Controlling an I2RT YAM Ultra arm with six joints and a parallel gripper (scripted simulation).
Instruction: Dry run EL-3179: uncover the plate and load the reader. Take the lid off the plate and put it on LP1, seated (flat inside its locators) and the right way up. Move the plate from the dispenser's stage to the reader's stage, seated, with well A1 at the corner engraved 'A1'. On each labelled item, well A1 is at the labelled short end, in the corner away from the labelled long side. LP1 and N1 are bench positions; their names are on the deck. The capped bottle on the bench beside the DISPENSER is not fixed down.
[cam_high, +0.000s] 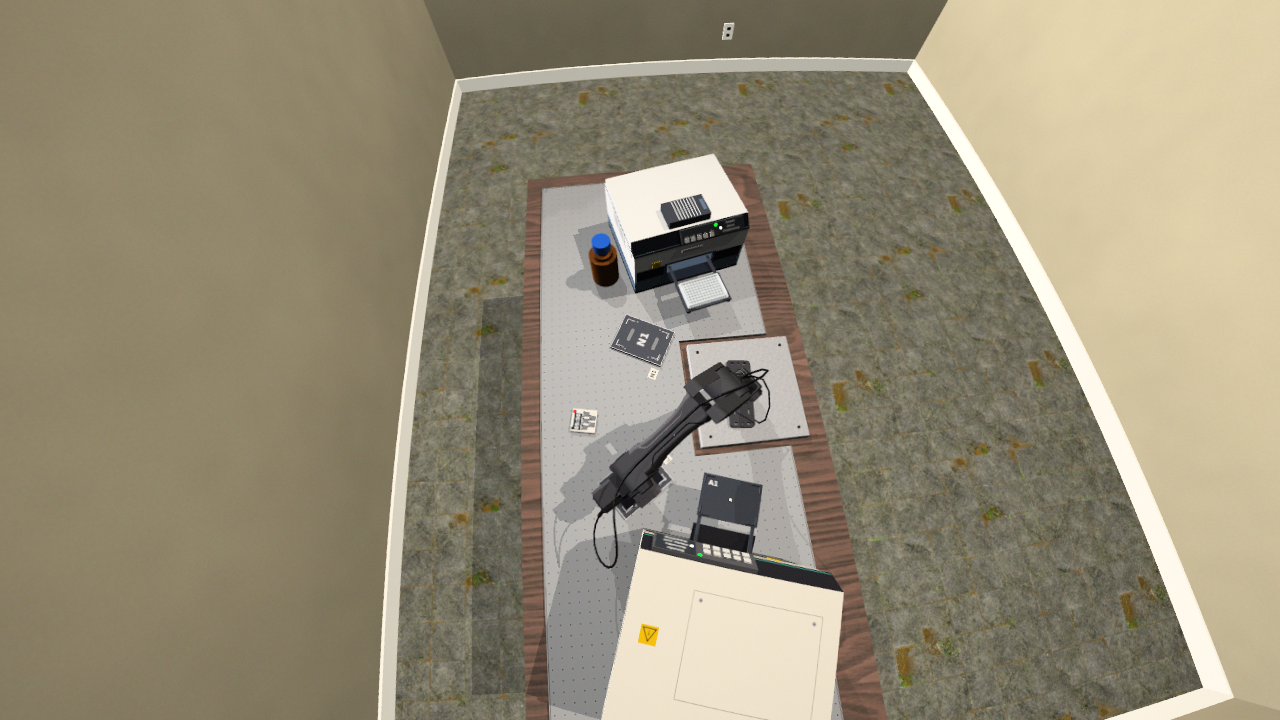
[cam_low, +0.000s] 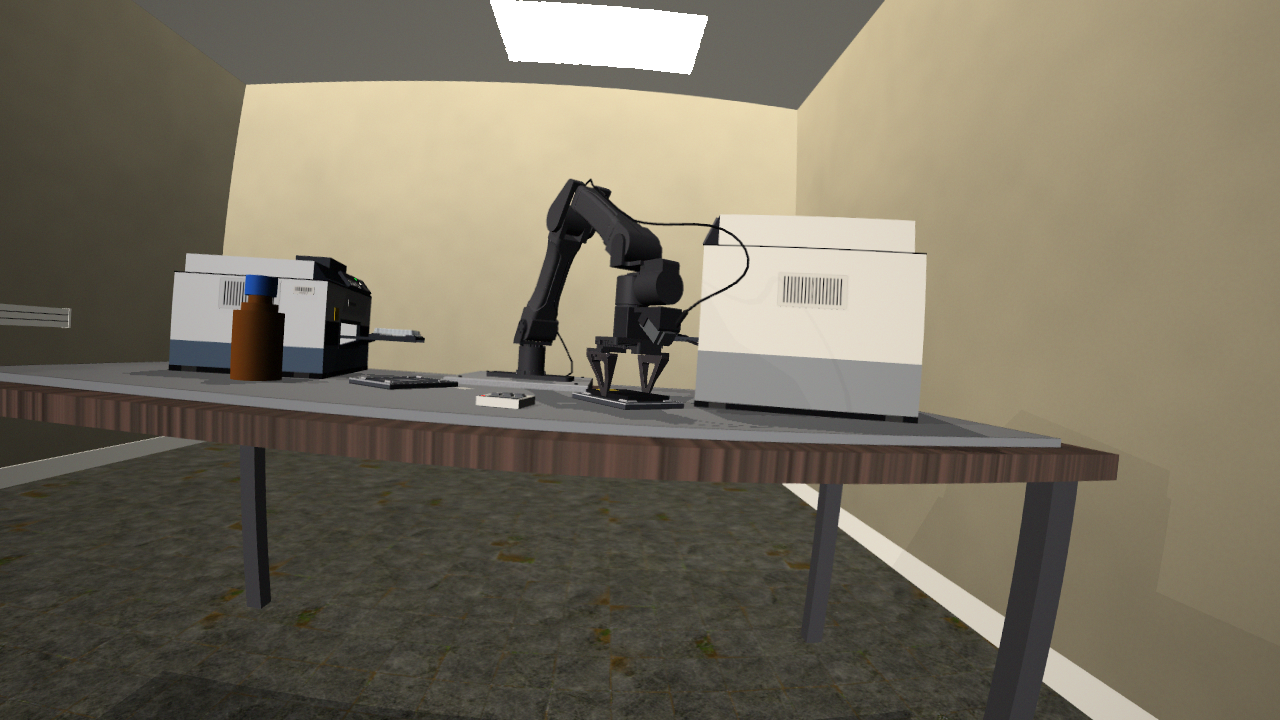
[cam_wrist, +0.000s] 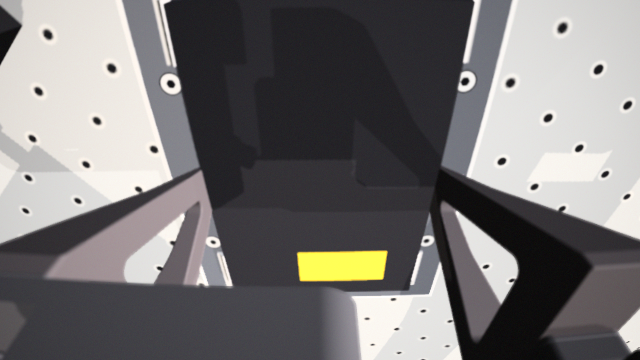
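My gripper is now right at the lid. From my hand the other things lie so: LP1 tag 80 mm behind, 70 mm to the right, 20 mm below; capped brown bottle 650 mm to the right, 110 mm ahead, 90 mm above; clear well plate 540 mm to the right, 190 mm behind, 80 mm above.
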